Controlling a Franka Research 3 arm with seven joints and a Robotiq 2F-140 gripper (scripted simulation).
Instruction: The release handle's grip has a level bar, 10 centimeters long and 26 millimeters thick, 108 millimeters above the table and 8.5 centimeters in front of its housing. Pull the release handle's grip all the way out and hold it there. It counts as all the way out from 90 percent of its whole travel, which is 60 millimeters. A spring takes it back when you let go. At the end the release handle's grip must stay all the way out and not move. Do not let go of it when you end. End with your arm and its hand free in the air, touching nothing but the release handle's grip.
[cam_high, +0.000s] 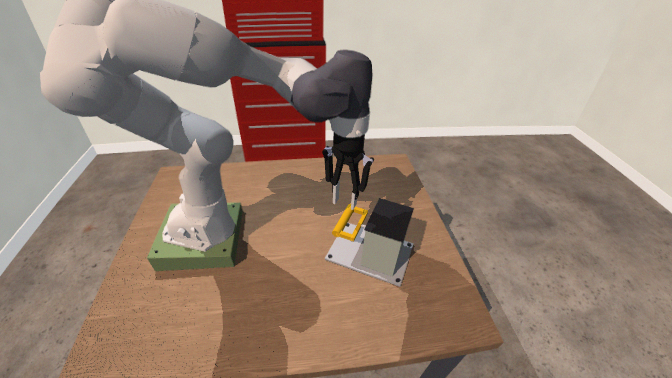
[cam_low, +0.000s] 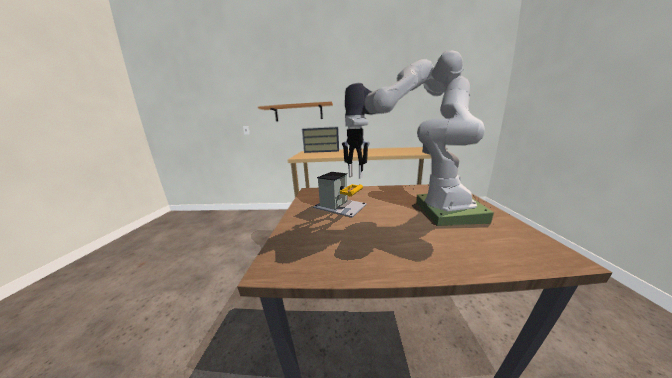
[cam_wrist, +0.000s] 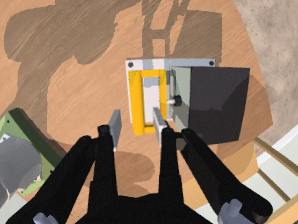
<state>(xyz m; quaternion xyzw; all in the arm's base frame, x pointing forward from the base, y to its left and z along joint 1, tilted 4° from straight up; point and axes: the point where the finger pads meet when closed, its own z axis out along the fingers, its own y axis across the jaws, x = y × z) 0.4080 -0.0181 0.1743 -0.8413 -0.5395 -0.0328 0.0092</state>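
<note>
My gripper is now 20 cm above the light grey baseplate, 9 cm short of it and 4 cm to the left of it.
</note>
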